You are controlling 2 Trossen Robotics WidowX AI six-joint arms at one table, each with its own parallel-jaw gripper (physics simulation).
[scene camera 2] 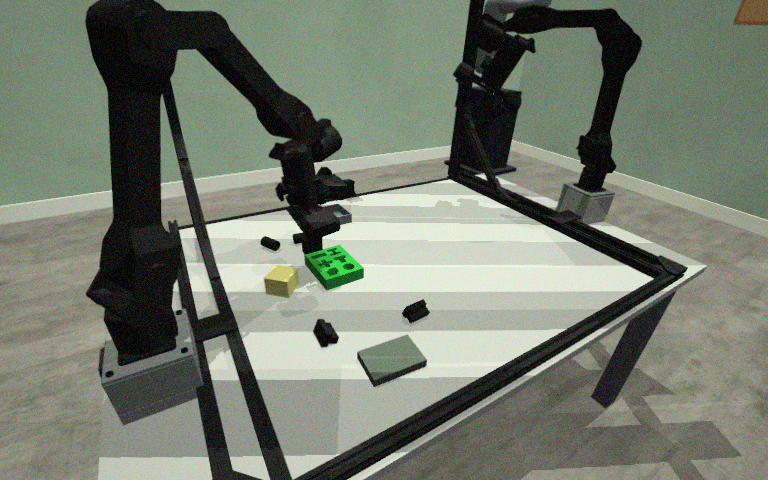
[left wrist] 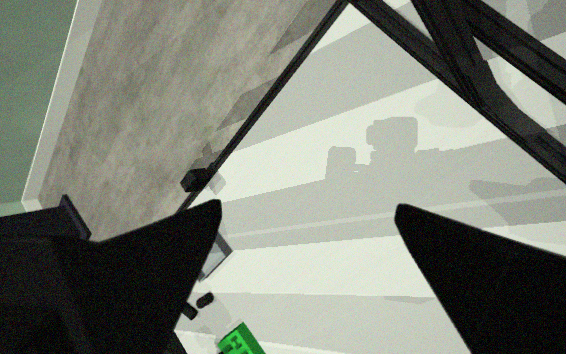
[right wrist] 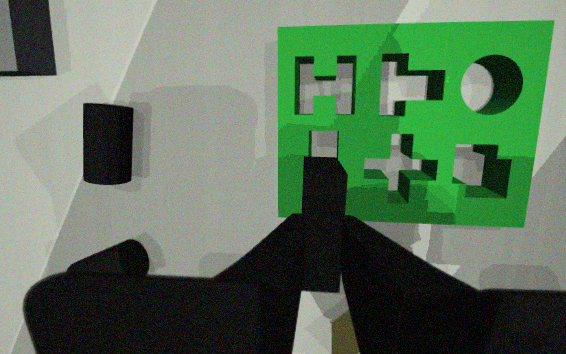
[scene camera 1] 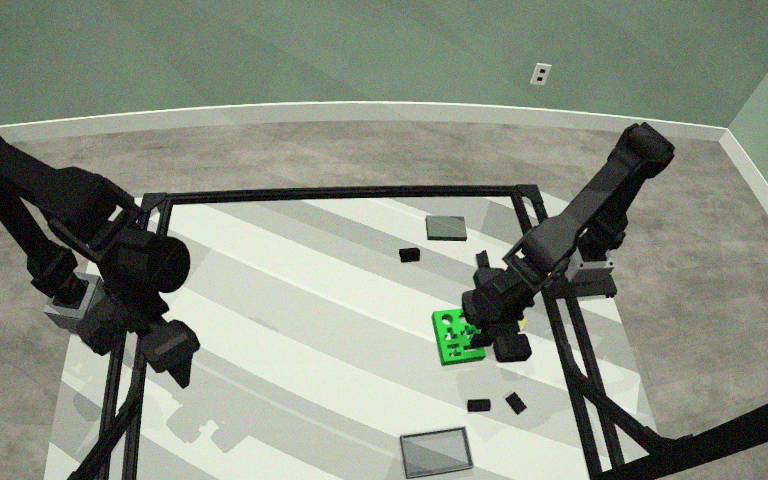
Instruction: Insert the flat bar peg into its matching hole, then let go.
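Note:
A green block (scene camera 1: pixel 461 360) (scene camera 2: pixel 342 279) (left wrist: pixel 252 341) (right wrist: pixel 425 39) with cut-out holes lies on the table. My right gripper (scene camera 1: pixel 481 339) (scene camera 2: pixel 312 246) (right wrist: pixel 321 227) is shut on the black flat bar peg (right wrist: pixel 324 190), above the block's edge beside the H and cross holes. In the right wrist view the peg's front end overlaps the bar-shaped hole (right wrist: pixel 324 145), whose far end shows past it. The rest of that hole is hidden, and I cannot tell whether the peg is inside it. My left gripper (scene camera 1: pixel 184 380) (left wrist: pixel 307 209) is open and empty, high over the table, away from the block.
A yellow block (scene camera 1: pixel 522 323) (scene camera 2: pixel 281 281) stands near the green block. Two black pegs (scene camera 1: pixel 478 405) (scene camera 1: pixel 515 403) lie between it and a grey tray (scene camera 1: pixel 402 452). Two more black pegs (scene camera 2: pixel 325 332) (scene camera 2: pixel 416 310) lie near a grey-green slab (scene camera 1: pixel 445 227) (scene camera 2: pixel 391 360).

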